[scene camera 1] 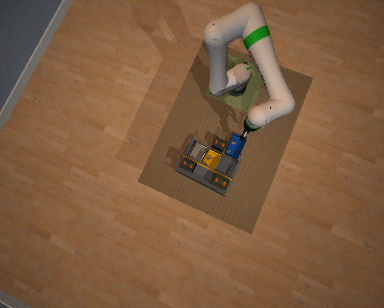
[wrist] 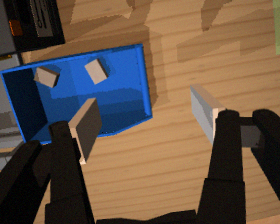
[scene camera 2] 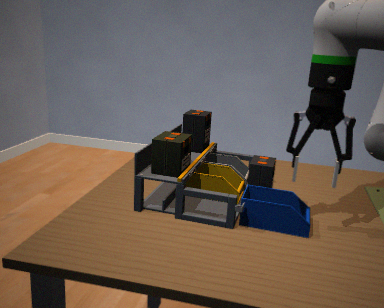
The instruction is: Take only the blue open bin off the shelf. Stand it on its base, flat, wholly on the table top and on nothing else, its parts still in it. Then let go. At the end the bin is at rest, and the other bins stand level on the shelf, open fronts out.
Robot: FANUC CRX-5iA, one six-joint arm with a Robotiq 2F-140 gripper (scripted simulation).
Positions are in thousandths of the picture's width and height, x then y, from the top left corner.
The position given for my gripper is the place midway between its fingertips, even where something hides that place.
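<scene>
Visible: a blue bin (scene camera 2: 699, 703), a yellow bin (scene camera 2: 569, 580) and my gripper (scene camera 2: 816, 596). The gripper (wrist: 516, 471) is visible from the wrist as well.
</scene>
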